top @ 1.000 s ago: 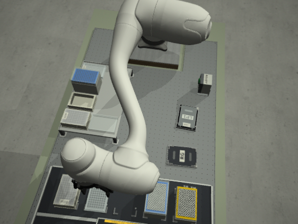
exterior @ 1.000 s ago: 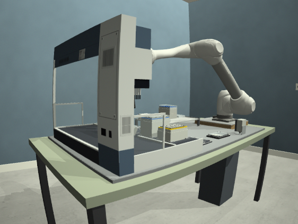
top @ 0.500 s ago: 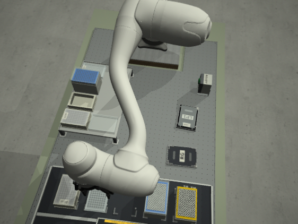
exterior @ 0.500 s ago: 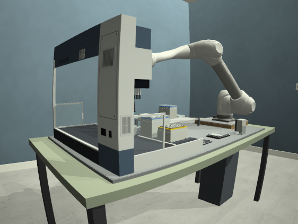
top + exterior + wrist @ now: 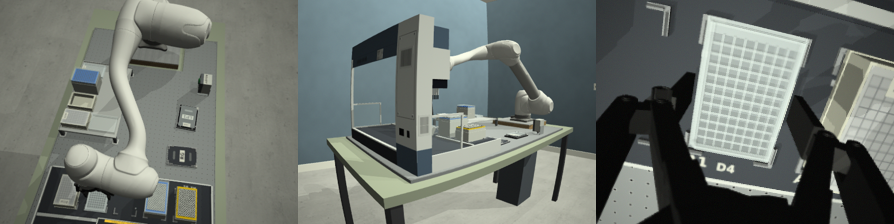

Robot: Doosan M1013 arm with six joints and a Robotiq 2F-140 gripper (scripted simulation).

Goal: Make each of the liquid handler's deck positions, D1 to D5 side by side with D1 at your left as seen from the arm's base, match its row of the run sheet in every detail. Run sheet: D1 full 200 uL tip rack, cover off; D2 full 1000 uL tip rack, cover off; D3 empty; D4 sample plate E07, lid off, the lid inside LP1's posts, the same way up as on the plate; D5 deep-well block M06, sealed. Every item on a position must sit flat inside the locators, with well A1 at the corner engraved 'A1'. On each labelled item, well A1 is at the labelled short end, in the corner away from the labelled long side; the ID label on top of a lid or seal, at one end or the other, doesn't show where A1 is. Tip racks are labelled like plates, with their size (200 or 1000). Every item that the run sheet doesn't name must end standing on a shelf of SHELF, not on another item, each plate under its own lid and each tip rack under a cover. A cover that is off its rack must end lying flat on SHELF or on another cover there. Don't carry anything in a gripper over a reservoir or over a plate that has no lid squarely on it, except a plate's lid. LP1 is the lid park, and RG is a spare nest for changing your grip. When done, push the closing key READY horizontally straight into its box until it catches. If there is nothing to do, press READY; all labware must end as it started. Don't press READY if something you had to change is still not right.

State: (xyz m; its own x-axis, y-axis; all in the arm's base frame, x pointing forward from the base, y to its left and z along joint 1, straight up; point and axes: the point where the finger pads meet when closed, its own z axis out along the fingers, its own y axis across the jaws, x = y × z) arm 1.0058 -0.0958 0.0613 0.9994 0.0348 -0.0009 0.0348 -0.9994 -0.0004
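Now: the clear sample plate 2 cm below my hand. Also, from my hand: yellow-rimmed tip rack: 2 cm behind, 37 cm to the left, 1 cm above; blue-rimmed tip rack: 2 cm behind, 24 cm to the left, 3 cm above; deep-well block M06: 12 cm to the right, 1 cm below.
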